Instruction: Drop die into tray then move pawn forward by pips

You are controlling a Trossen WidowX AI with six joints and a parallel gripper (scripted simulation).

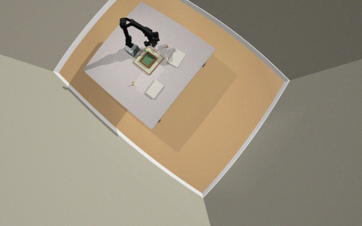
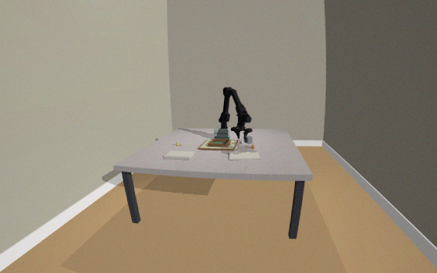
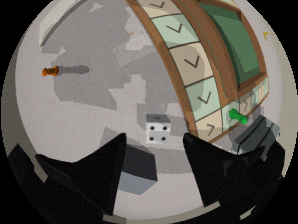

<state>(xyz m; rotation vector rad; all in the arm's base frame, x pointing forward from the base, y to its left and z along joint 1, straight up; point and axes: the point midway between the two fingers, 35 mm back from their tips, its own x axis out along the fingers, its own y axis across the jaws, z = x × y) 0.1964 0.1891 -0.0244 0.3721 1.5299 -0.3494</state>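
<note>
My gripper tip is 20 mm above the white die. The rest, counted from my gripper tip: grey block 50 mm to the left, 50 mm behind, 10 mm below; orange pawn 140 mm ahead, 100 mm to the left, 20 mm below; green pawn 120 mm to the right, 40 mm behind, 10 mm below.
</note>
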